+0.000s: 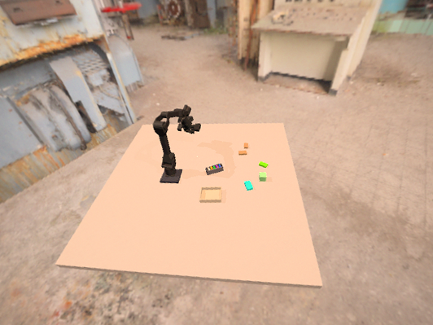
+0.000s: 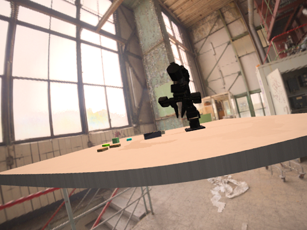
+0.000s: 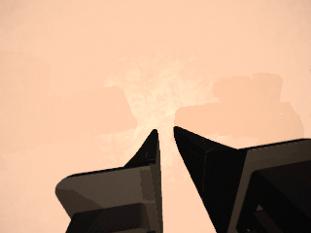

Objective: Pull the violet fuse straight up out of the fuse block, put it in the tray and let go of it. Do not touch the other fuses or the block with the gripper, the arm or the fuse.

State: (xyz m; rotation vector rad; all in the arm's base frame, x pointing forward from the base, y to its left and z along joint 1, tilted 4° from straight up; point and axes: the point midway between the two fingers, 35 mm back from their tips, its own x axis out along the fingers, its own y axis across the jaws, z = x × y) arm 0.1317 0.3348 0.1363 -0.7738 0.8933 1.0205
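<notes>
Right now the violet fuse is 18 cm ahead of my gripper tip, 34 cm to the right of it and 7 cm below it. Also, from my gripper tip: green fuse: 17 cm ahead, 34 cm to the right, 7 cm below; blue fuse: 20 cm ahead, 33 cm to the right, 7 cm below; tan tray: 14 cm ahead, 56 cm to the right, 9 cm below.
</notes>
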